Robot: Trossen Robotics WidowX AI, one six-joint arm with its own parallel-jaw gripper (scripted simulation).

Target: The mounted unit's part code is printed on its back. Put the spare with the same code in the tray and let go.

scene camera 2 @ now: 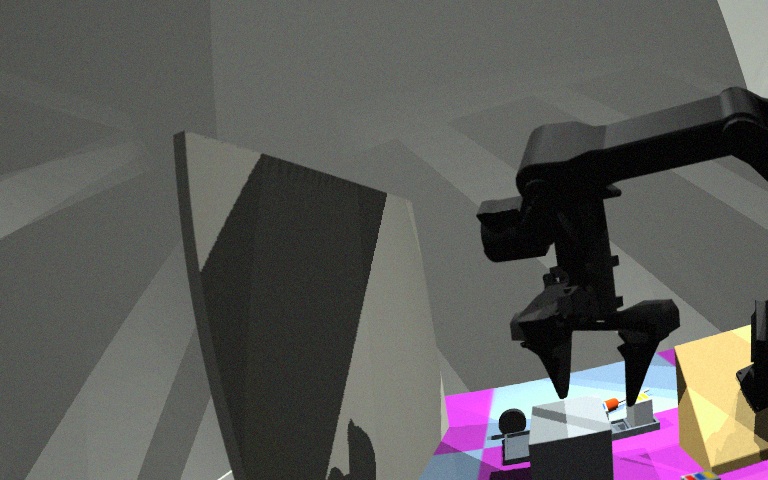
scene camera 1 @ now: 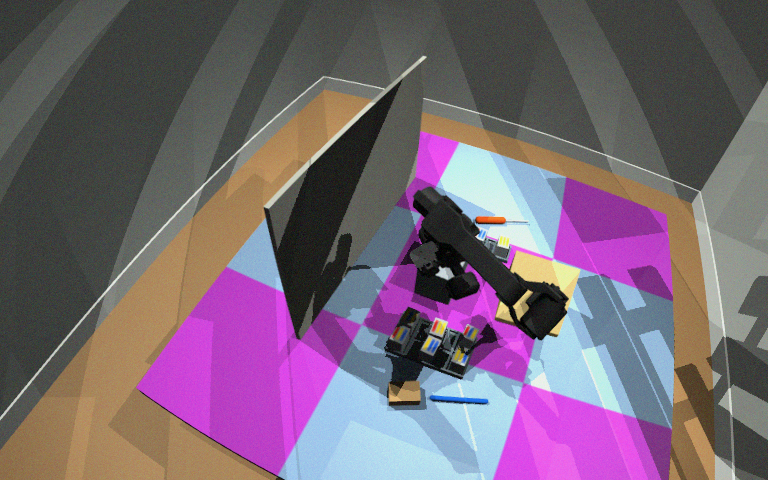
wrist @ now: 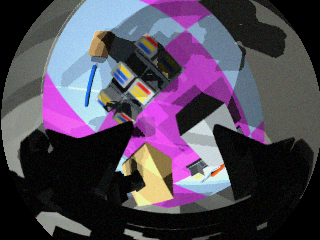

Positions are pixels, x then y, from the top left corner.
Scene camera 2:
my gripper: 596,401
tall grey panel: 309,294
